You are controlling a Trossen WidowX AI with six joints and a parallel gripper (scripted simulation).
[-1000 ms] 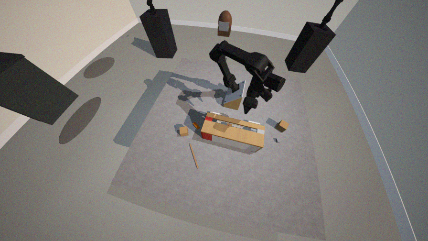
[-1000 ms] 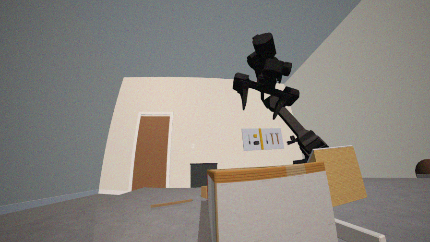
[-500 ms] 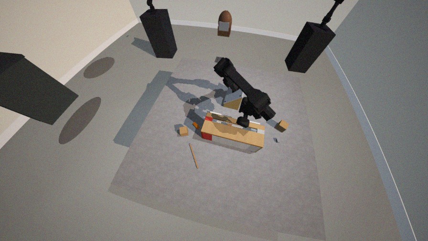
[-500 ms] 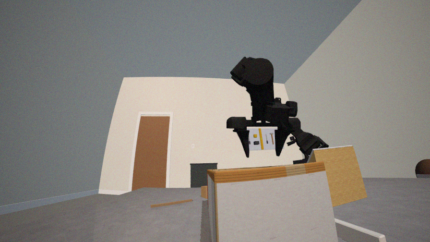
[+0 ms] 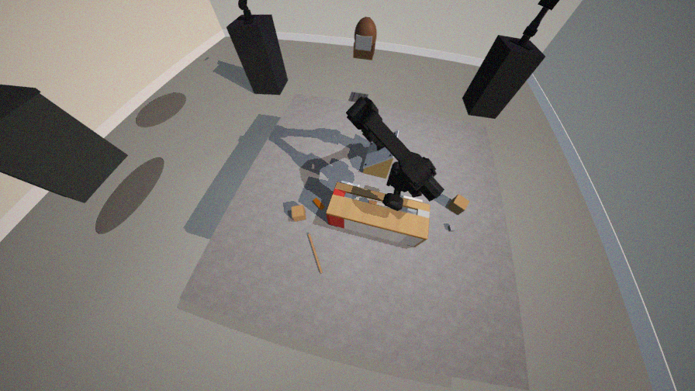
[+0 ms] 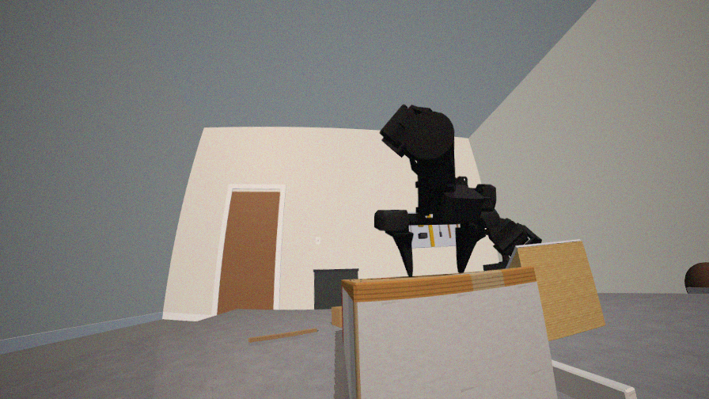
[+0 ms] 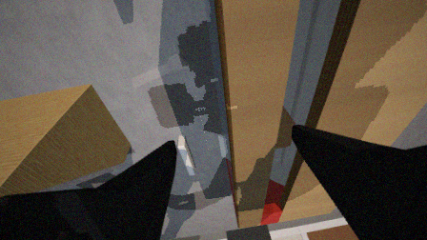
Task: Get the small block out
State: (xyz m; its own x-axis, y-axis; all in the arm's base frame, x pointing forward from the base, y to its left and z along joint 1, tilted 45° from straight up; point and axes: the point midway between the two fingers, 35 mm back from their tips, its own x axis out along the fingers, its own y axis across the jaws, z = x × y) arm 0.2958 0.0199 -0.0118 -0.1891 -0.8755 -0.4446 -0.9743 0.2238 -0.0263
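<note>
The box lies 70 mm below my gripper tip, 30 mm ahead of it and 20 mm to the right of it. Also, from my gripper tip: grey piece: 320 mm to the left, 120 mm below, 70 mm ahead; then orange block: 280 mm to the right, 120 mm below, 20 mm ahead; then thin wooden stick: 260 mm to the right, 240 mm ahead, 130 mm below.
</note>
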